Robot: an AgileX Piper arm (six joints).
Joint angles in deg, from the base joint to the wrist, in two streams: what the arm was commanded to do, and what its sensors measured. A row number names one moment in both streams.
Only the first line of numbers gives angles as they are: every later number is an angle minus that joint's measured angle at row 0.
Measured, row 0:
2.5 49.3 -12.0 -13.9 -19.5 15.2
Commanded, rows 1 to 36:
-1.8 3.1 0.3 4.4 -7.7 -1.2
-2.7 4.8 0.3 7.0 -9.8 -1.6
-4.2 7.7 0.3 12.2 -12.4 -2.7
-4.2 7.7 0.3 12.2 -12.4 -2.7
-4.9 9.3 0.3 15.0 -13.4 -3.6
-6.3 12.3 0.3 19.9 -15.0 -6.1
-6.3 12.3 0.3 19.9 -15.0 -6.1
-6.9 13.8 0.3 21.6 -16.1 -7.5
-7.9 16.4 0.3 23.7 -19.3 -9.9
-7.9 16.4 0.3 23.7 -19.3 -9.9
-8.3 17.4 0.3 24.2 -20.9 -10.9
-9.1 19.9 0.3 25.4 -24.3 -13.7
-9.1 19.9 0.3 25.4 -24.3 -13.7
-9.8 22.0 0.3 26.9 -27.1 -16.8
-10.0 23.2 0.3 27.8 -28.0 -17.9
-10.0 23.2 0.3 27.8 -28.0 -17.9
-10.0 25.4 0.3 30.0 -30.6 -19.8
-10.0 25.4 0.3 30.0 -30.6 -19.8
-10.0 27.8 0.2 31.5 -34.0 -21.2
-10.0 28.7 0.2 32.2 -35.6 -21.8
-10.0 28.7 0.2 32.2 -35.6 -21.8
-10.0 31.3 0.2 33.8 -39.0 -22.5
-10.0 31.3 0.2 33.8 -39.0 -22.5
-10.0 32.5 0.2 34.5 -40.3 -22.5
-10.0 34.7 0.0 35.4 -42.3 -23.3
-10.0 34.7 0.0 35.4 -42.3 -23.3
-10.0 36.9 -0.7 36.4 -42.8 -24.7
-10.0 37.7 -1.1 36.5 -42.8 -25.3
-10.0 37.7 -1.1 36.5 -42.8 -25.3
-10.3 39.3 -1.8 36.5 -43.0 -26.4
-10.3 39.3 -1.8 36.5 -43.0 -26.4
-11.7 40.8 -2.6 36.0 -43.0 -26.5
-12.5 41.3 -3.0 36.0 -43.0 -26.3
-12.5 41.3 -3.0 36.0 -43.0 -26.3
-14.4 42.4 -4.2 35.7 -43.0 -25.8
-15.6 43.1 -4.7 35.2 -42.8 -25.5
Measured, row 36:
-13.8 42.4 -3.4 34.1 -41.2 -25.7
